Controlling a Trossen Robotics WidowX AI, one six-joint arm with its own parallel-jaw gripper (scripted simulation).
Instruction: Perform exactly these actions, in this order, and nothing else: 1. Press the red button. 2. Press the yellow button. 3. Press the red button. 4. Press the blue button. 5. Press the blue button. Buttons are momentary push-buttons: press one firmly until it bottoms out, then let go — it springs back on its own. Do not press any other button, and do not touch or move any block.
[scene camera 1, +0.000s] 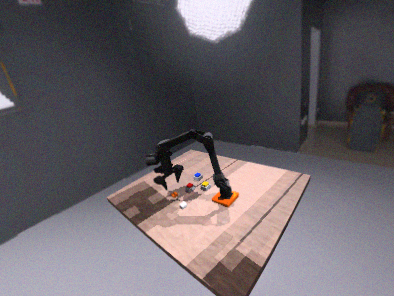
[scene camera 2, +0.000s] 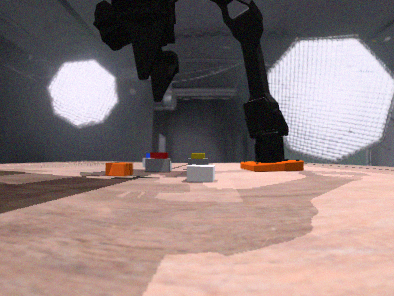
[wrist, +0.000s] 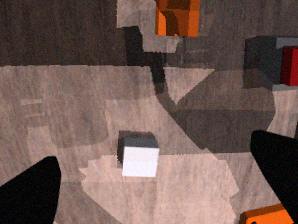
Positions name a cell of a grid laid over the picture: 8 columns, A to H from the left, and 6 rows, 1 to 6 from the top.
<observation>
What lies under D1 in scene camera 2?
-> My gripper.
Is my gripper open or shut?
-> Open.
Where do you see my gripper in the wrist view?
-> E5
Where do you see a light grey block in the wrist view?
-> At D5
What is my gripper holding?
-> Nothing.
</observation>
